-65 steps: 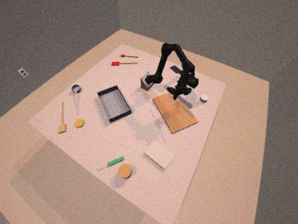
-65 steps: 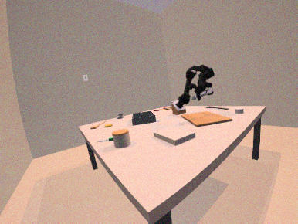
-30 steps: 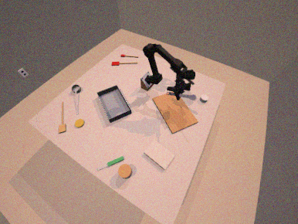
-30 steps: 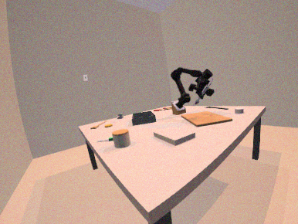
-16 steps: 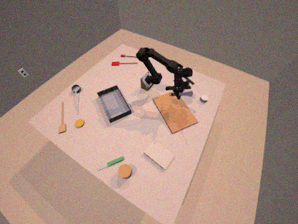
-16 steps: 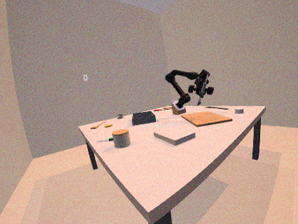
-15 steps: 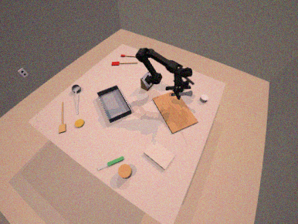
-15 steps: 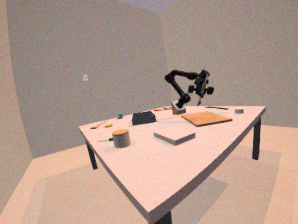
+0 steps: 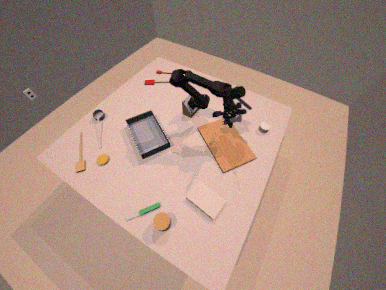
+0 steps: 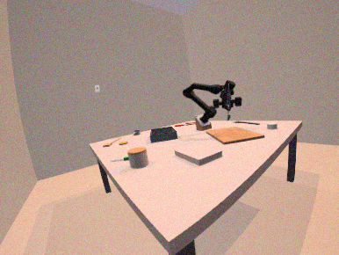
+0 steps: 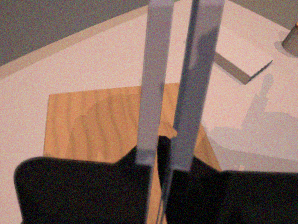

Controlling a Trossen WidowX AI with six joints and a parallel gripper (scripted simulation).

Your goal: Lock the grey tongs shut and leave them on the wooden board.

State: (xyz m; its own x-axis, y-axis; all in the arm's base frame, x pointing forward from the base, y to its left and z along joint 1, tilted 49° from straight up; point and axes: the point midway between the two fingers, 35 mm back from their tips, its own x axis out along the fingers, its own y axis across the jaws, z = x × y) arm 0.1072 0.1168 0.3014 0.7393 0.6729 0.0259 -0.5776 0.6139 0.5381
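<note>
The wooden board is 15 cm below my gripper tip. Also, from my gripper tip: roasting tin (48 cm to the right, 18 cm ahead, 13 cm below); green-handled tool (60 cm ahead, 23 cm to the right, 15 cm below); white block (39 cm ahead, 14 cm below, 4 cm to the left).
</note>
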